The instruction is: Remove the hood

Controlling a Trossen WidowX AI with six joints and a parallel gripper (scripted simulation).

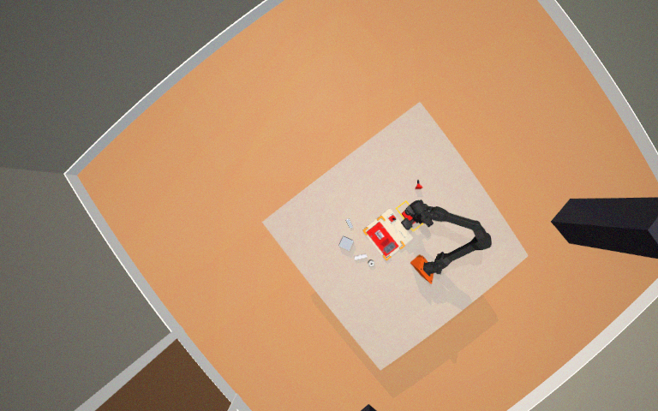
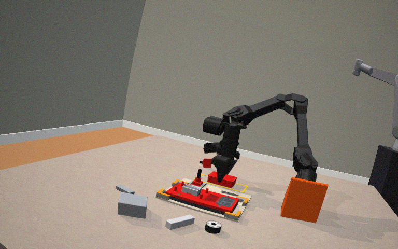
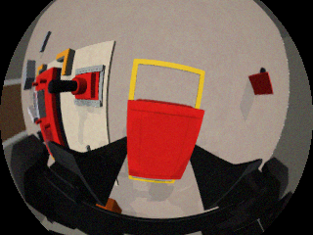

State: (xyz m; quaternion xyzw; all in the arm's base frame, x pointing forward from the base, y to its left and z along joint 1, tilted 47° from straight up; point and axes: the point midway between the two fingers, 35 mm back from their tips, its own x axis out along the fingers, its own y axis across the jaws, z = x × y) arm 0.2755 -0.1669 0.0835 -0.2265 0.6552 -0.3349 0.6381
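Now: the hood right at my gripper tip. Round my gripper tip: black wheel: 4 cm behind, 39 cm to the left.
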